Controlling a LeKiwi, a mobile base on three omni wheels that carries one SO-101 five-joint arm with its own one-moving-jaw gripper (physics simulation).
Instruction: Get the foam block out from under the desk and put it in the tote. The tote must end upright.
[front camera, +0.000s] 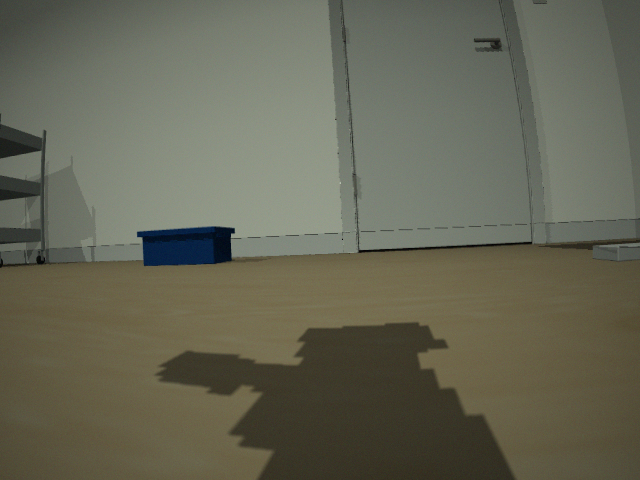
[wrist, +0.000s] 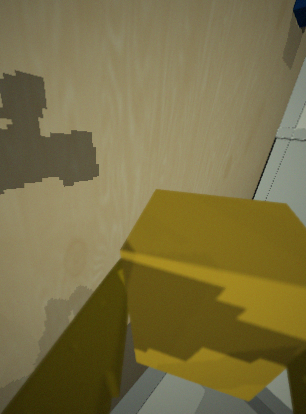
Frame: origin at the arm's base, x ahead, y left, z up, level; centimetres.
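Seen in the pictures: end effector, tool point: (wrist: 143, 259).
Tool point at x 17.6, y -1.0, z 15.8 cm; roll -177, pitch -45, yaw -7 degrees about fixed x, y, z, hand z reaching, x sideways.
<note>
Pixels of each thing's top centre, then the offset from my tool point to it. Level surfaces: height alone.
- yellow foam block, middle of its top: (wrist: 288, 359) dx +1.0, dy -1.3, dz +4.9 cm
- blue tote, middle of its top: (front camera: 186, 229) dx +112.9, dy +41.9, dz -12.7 cm
- wooden floor, its level: dz -24.7 cm
The yellow foam block (wrist: 215, 305) fills the lower right of the wrist view, raised above the floor. My gripper (wrist: 210, 320) is shut on it: one jaw shows along its left side, and a small part of the other shows at the lower right edge. The block hides much of both jaws. The blue tote (front camera: 180, 249) stands upright on the floor near the wall, left of the middle in the front view and well away from me. A corner of the tote (wrist: 300, 12) shows at the top right of the wrist view. The desk does not show in either view.
A grey shelf cart (front camera: 43, 196) stands at the far left. A closed door (front camera: 439, 129) is in the back wall, right of the tote. A low pale box (front camera: 612, 253) lies at the right edge. My robot's shadow falls on the wooden floor (front camera: 103, 310) ahead.
</note>
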